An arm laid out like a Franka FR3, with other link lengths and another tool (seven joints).
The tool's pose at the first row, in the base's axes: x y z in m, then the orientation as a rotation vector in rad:
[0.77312, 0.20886, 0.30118, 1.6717, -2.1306, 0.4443]
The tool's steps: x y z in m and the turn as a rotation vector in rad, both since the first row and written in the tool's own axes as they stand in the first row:
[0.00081, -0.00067, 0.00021, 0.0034, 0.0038, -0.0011]
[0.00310, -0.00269, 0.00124, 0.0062, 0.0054, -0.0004]
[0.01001, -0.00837, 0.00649, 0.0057, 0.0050, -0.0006]
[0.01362, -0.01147, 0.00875, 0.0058, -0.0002, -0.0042]
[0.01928, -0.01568, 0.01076, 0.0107, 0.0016, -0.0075]
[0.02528, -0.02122, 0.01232, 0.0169, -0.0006, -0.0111]
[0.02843, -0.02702, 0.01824, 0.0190, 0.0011, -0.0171]
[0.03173, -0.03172, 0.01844, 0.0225, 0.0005, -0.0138]
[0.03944, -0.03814, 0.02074, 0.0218, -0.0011, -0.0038]
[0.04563, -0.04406, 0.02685, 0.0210, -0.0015, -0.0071]
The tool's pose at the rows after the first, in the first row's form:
[0.77358, 0.20792, 0.30140, 1.6725, -2.1273, 0.4507]
[0.77495, 0.20501, 0.30163, 1.6724, -2.1271, 0.4552]
[0.77844, 0.19531, 0.30048, 1.6726, -2.1272, 0.4543]
[0.78045, 0.19044, 0.30029, 1.6791, -2.1275, 0.4495]
[0.78314, 0.18370, 0.30134, 1.6841, -2.1237, 0.4554]
[0.78709, 0.17657, 0.30295, 1.6923, -2.1227, 0.4598]
[0.79141, 0.16970, 0.29937, 1.6984, -2.1161, 0.4617]
[0.79527, 0.16571, 0.30084, 1.6973, -2.1200, 0.4662]
[0.79964, 0.15656, 0.30265, 1.6879, -2.1304, 0.4672]
[0.80342, 0.14701, 0.30039, 1.6910, -2.1275, 0.4650]

